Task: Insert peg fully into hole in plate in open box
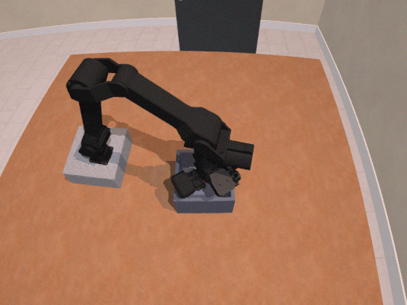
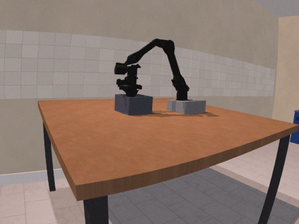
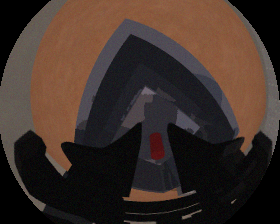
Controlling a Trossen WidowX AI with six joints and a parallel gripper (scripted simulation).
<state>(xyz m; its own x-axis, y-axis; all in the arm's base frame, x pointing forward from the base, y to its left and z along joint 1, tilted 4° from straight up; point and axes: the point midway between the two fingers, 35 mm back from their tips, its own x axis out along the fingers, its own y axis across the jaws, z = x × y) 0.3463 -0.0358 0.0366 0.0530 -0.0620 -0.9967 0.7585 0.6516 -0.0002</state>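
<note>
The red peg is 1 cm behind my hand, 1 cm to the left of it and 4 cm below it. Also, from my hand: pale plate 1 cm behind, 1 cm to the left, 5 cm below; box 1 cm behind, 1 cm to the left, 7 cm below.
</note>
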